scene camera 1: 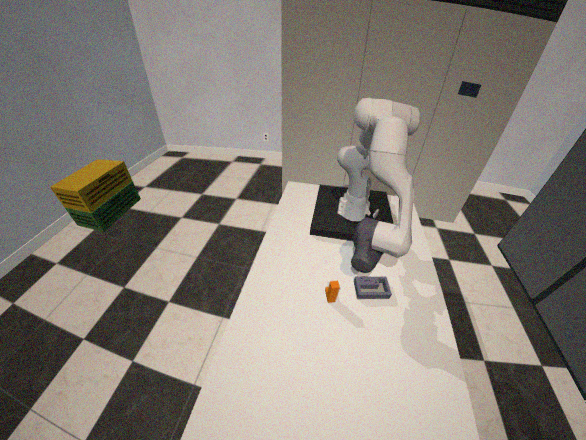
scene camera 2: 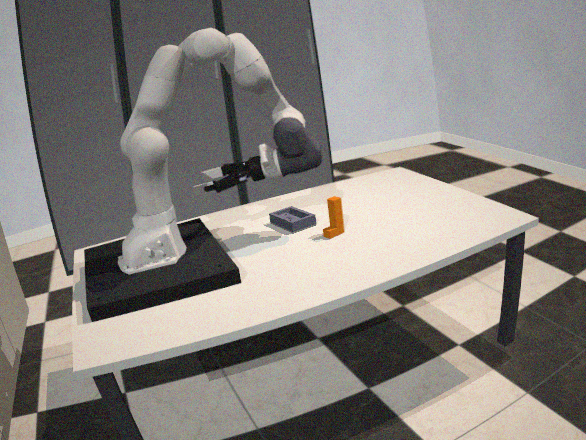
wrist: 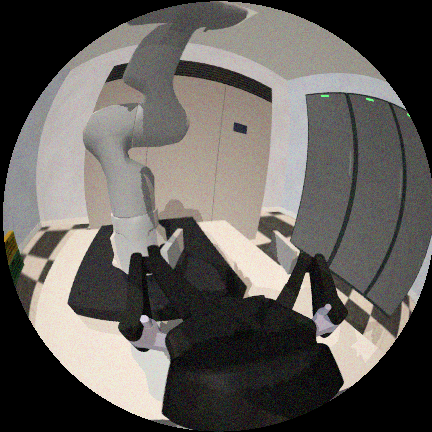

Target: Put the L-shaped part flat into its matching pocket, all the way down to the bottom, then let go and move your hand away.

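Observation:
The orange L-shaped part (scene camera 1: 333, 292) (scene camera 2: 336, 216) stands upright on the table, its long leg pointing up and its short leg low at one side. A dark grey-purple block with a recessed pocket (scene camera 1: 373, 296) (scene camera 2: 285, 224) lies on the table beside it, apart from the part. In scene camera 1 a raised piece shows inside its rim. My gripper (scene camera 2: 204, 179) (wrist: 227, 239) is open and empty. It is held roughly level above the table, pointing back toward the robot's base, away from the part. In scene camera 1 the fingers are hidden behind the arm.
The robot's base stands on a black plate (scene camera 1: 325, 222) (scene camera 2: 200, 280) at one end of the white table (scene camera 1: 300, 370) (scene camera 2: 410, 220). A yellow and green box (scene camera 1: 102, 192) is at the left in scene camera 1. Grey cabinets (scene camera 2: 270, 90) (wrist: 327, 170) stand beyond the table.

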